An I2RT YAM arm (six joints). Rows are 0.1 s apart.
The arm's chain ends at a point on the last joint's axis. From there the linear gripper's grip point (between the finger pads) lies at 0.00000 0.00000 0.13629 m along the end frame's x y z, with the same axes.
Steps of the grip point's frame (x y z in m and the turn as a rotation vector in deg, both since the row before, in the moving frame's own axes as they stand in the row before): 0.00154 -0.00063 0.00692 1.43 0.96 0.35; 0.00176 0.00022 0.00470 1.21 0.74 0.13; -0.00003 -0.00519 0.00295 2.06 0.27 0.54; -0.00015 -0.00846 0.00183 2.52 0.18 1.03; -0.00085 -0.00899 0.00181 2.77 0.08 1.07; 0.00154 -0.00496 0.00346 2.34 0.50 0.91
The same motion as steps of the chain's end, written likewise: -0.00075 0.00276 0.00698 1.43 0.96 0.35; 0.00000 0.00310 0.00474 1.21 0.74 0.13; -0.00070 -0.00029 0.00304 2.06 0.27 0.54; -0.00063 -0.00247 0.00196 2.52 0.18 1.03; -0.00110 -0.00241 0.00197 2.77 0.08 1.07; 0.00031 0.00059 0.00358 2.34 0.50 0.91
